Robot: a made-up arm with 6 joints. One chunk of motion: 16 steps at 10 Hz.
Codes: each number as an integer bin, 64 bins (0 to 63) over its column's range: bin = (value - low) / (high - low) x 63, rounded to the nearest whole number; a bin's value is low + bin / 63 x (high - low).
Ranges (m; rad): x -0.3..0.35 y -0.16..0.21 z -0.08..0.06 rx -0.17..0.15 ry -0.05..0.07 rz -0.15..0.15
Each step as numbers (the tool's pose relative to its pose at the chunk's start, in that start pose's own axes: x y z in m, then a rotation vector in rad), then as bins.
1 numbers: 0.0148 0.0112 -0.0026 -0.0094 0.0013 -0.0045
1 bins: 31 29 35 32 27 31
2 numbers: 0.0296 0.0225 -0.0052 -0.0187 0.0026 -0.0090
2 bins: 32 31 34 30 28 30
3 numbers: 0.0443 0.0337 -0.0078 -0.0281 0.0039 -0.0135
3 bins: 33 33 32 28 28 29
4 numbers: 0.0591 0.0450 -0.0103 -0.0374 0.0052 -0.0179
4 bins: 35 35 31 26 29 28
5 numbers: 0.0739 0.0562 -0.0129 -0.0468 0.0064 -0.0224
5 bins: 36 37 30 24 30 27
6 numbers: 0.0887 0.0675 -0.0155 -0.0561 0.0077 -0.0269
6 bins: 38 39 29 22 30 26
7 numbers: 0.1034 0.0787 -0.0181 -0.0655 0.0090 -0.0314
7 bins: 39 41 28 21 31 25
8 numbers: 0.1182 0.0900 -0.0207 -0.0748 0.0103 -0.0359
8 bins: 41 43 27 19 32 24
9 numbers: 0.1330 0.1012 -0.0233 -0.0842 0.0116 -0.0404
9 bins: 42 44 26 17 32 23
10 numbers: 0.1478 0.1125 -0.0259 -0.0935 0.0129 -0.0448
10 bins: 43 46 24 15 33 22
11 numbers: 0.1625 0.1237 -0.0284 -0.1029 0.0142 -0.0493
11 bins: 45 48 23 13 34 21
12 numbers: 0.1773 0.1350 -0.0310 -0.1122 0.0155 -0.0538
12 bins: 46 50 22 11 34 20
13 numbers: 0.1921 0.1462 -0.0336 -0.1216 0.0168 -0.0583
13 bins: 48 52 21 10 35 19
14 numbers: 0.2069 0.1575 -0.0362 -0.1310 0.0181 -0.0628
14 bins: 49 54 20 8 36 18
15 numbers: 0.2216 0.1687 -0.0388 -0.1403 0.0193 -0.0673
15 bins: 51 56 19 6 36 17
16 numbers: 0.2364 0.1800 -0.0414 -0.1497 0.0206 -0.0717
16 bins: 52 58 17 4 37 16
